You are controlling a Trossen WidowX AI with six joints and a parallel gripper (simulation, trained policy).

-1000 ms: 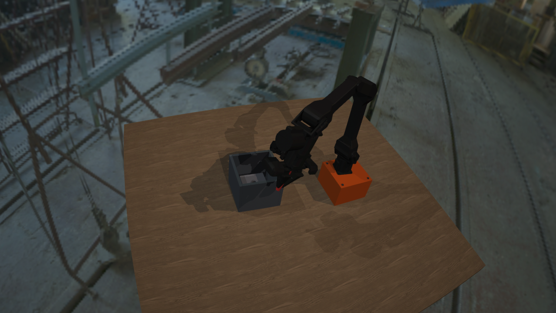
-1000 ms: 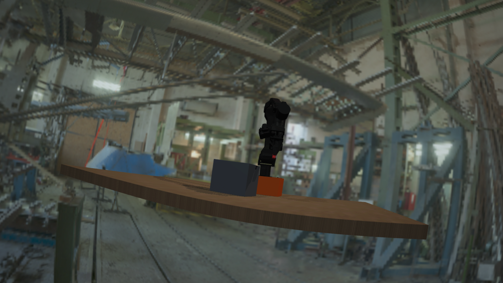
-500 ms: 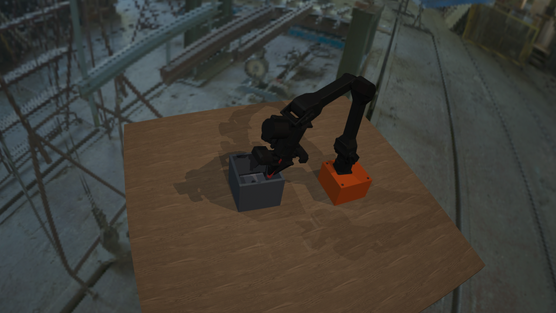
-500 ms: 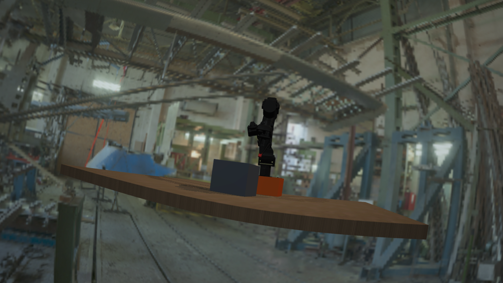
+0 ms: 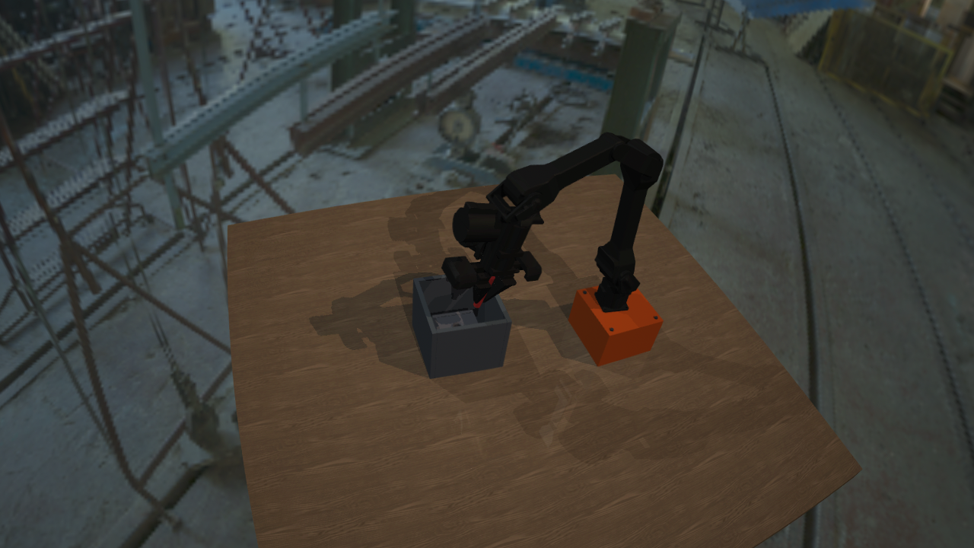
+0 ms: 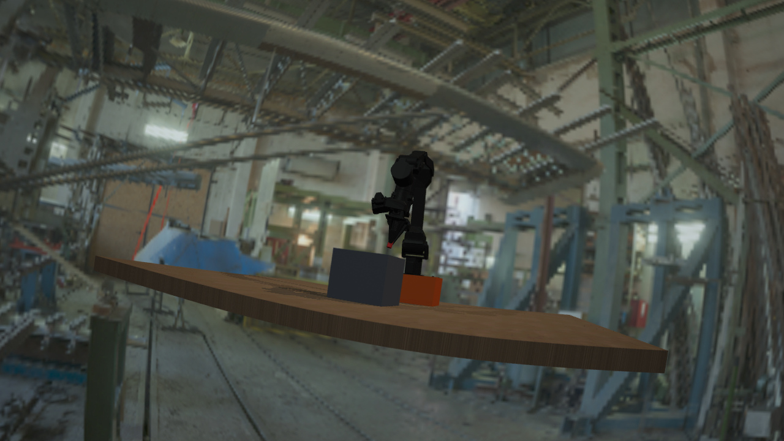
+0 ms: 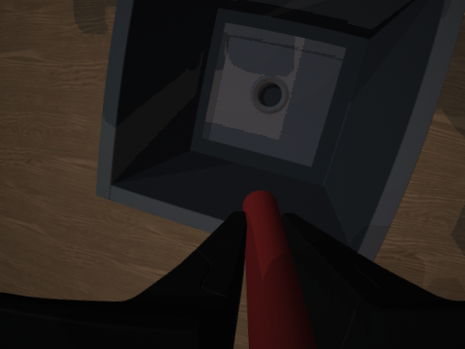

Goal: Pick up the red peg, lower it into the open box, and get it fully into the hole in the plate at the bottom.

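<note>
Now: the grey plate 20 mm ahead of my gripper tip, 50 mm to the right of it and 130 mm below it. From my gripper tip the other things lie so: red peg: 10 mm behind, 30 mm above.
</note>
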